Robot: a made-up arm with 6 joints.
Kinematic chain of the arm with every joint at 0, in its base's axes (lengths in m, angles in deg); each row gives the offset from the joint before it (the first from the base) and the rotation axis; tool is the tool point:
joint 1: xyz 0 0 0.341 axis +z
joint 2: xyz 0 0 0 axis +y
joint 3: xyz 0 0 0.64 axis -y
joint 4: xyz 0 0 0 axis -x
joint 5: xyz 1.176 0 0 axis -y
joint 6: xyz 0 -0.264 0 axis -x
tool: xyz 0 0 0
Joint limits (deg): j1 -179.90..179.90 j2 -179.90..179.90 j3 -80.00..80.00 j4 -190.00..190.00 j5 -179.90..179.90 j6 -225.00..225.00
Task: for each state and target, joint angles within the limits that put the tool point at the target. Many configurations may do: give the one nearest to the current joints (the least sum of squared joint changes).
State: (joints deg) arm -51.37 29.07 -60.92 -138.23 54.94 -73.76
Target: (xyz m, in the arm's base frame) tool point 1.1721 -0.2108 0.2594
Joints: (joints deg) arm -21.44 18.76 -10.71 -151.64 54.94 -73.76
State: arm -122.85 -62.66 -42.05 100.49 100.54 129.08
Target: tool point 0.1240 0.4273 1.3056
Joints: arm -105.89 -111.16 -41.06 90.48 100.54 129.08
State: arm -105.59 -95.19 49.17 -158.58 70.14 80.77
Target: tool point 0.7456 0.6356 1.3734
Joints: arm -125.57 -99.48 11.87 -153.78 70.14 80.77
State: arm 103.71 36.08 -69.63 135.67 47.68 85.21
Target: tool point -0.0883 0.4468 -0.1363
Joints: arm 81.63 0.32 -79.21 125.25 47.68 85.21
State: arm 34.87 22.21 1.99 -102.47 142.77 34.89
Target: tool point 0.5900 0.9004 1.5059
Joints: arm 52.26 -0.76 37.13 -108.69 142.77 34.89
